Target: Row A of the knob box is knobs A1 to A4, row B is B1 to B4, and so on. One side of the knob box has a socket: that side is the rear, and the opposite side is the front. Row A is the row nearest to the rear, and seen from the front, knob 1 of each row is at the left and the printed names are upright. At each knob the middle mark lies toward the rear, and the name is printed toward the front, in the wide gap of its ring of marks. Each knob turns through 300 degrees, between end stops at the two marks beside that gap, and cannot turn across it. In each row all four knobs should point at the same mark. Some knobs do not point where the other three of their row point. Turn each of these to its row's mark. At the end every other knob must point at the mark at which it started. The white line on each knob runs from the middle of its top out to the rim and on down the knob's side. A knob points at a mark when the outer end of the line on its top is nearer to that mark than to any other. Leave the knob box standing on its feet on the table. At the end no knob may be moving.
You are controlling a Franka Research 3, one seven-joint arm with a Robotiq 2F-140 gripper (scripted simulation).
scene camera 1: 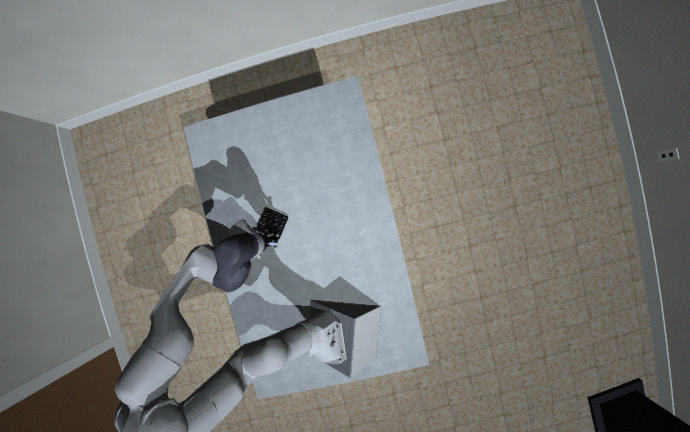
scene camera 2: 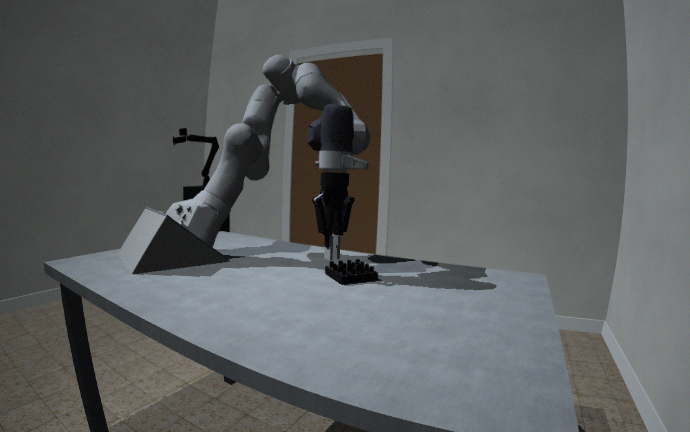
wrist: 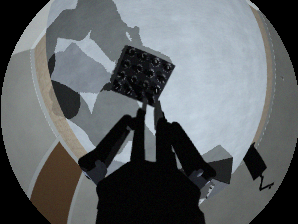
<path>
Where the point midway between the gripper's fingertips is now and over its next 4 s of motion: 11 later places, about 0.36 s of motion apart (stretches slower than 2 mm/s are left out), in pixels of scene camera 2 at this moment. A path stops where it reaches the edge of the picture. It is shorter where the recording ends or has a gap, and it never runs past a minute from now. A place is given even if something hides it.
My gripper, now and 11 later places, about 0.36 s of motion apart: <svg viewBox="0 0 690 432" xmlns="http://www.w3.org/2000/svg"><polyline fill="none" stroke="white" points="331,258 332,259 331,259 331,262 331,264 331,263 332,256 332,251 336,249 359,244 362,244 362,244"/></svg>
</path>
